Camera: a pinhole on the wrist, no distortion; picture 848 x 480 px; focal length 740.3 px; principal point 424.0 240.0 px. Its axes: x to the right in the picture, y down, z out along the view. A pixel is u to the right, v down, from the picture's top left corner.
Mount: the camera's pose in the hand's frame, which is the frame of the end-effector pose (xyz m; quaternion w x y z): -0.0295 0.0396 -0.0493 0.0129 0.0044 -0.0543 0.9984
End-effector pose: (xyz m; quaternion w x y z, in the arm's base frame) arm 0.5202 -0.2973 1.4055 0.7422 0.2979 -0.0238 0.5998
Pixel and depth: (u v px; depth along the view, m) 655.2 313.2 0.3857
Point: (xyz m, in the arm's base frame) 0.6191 -0.5868 1.6040
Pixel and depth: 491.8 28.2 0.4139
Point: 0.5215 -0.5160 1.7366
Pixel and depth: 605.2 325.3 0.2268
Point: 0.5614 -0.4538 1.5114
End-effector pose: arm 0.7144 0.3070 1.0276 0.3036 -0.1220 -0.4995 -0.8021
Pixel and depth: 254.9 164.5 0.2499
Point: 0.6912 0.4607 1.1639
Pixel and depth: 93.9 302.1 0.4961
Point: 0.4775 0.6381 1.2860
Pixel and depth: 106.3 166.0 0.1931
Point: 0.6772 0.4015 1.1490
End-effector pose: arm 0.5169 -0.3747 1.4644 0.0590 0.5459 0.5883 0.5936
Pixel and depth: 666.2 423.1 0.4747
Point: 0.8140 -0.2076 1.1440
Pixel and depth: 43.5 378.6 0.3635
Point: 0.6300 -0.0483 1.4136
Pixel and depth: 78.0 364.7 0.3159
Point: 0.6250 -0.1112 1.4199
